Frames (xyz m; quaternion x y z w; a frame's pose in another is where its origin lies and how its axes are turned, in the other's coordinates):
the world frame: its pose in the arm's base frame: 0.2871 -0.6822 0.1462 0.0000 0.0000 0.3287 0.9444
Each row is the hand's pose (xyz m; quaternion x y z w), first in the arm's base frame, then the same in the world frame.
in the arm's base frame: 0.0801 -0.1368 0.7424 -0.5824 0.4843 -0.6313 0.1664
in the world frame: 0.1764 0.5561 0.5962 0.3908 -0.6488 0.6509 0.0504
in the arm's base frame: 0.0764 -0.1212 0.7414 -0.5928 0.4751 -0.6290 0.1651
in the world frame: 0.1832 0.5706 0.5952 0.4037 -0.6435 0.6483 0.0508
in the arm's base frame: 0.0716 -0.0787 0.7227 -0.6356 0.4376 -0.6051 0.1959
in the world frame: 0.2058 0.6069 0.5765 0.4564 -0.6222 0.6359 0.0139
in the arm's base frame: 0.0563 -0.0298 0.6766 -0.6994 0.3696 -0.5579 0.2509
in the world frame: 0.2241 0.6547 0.5304 -0.5391 0.5790 -0.6094 0.0536
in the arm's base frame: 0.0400 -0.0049 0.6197 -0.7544 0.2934 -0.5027 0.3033
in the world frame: 0.2268 0.6844 0.4735 -0.6161 0.5251 -0.5745 0.1212
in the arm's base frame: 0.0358 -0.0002 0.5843 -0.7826 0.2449 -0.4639 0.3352
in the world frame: 0.2265 0.6906 0.4381 -0.6586 0.4885 -0.5483 0.1641
